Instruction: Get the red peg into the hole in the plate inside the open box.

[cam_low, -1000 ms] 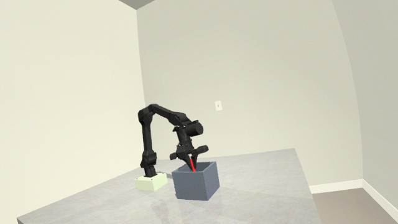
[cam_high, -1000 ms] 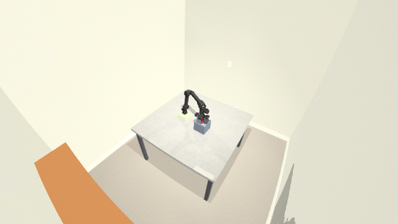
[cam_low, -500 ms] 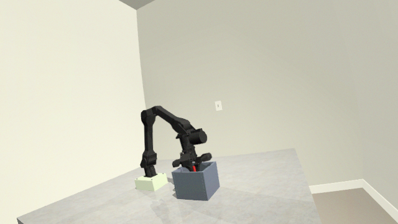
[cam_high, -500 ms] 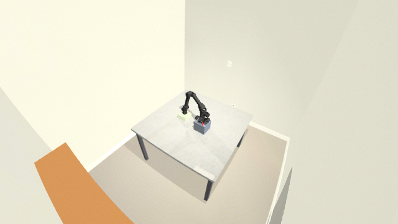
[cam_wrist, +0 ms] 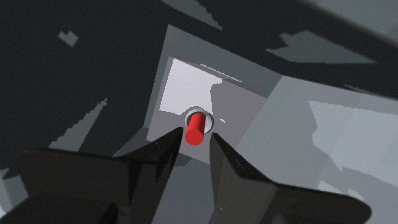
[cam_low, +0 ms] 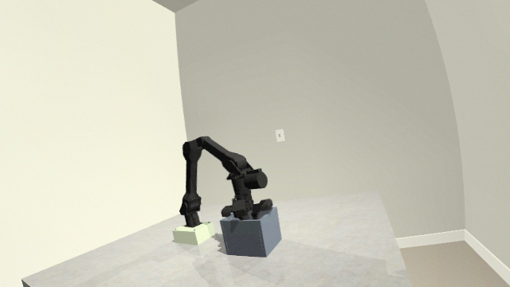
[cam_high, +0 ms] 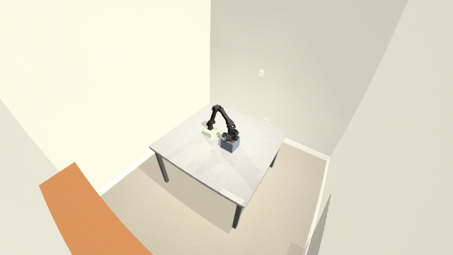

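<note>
Now: the red peg 20 mm below my gripper tip. Round my gripper tip: pale plate 30 mm below.
</note>
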